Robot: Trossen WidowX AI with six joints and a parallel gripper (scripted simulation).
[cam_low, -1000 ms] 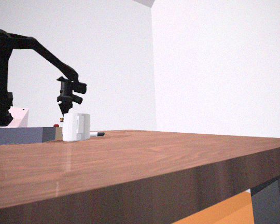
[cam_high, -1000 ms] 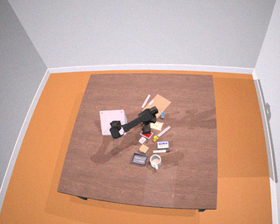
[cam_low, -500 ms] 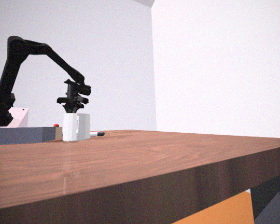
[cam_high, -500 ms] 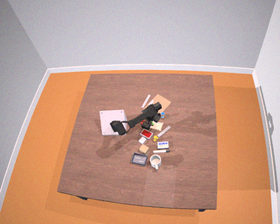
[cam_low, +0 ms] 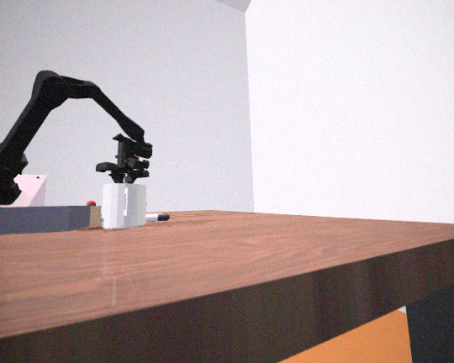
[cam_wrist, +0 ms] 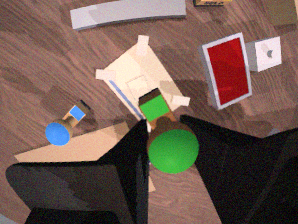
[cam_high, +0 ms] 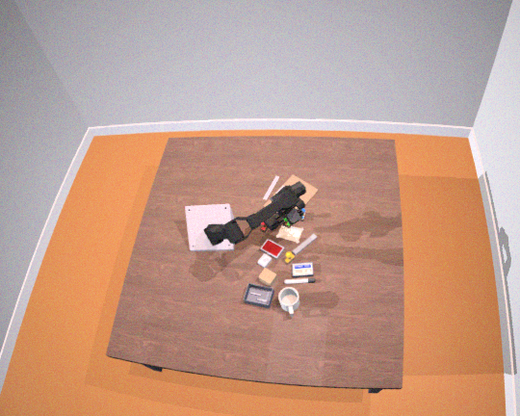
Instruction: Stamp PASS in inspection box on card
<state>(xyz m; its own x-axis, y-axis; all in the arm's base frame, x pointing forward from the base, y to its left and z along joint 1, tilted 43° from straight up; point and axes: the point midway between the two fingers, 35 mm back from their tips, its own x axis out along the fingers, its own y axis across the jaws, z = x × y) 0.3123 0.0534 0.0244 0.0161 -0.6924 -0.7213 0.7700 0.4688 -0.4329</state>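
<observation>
My gripper tip is 10 mm short of the white card and 90 mm above it. Round my gripper tip: red stamp (100 mm behind, 30 mm to the left, 70 mm below); then green stamp (right at my gripper tip); then blue stamp (70 mm ahead, 80 mm to the left, 70 mm below).
</observation>
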